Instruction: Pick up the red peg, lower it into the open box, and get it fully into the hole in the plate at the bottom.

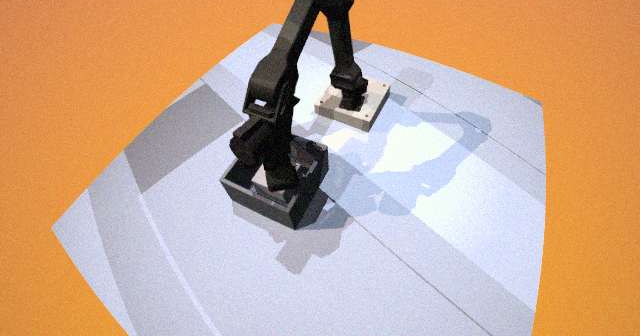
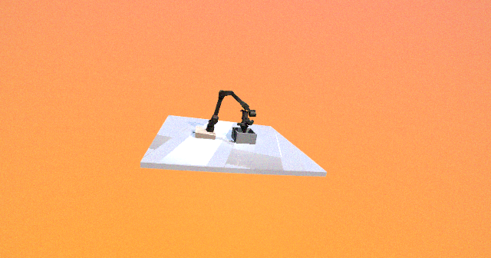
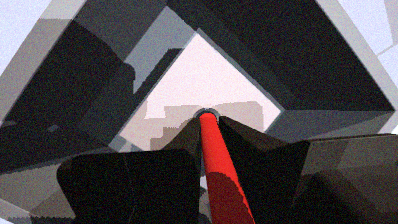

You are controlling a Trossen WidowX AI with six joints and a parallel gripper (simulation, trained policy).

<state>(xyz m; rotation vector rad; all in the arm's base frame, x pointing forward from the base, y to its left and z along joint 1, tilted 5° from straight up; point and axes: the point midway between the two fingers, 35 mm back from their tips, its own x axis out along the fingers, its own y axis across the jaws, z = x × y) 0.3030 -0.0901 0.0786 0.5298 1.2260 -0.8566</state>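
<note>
My gripper tip is 30 mm below the red peg and 10 mm to the right of it. From my gripper tip the other things lie so: pale plate (20 mm below); box (40 mm below).
</note>
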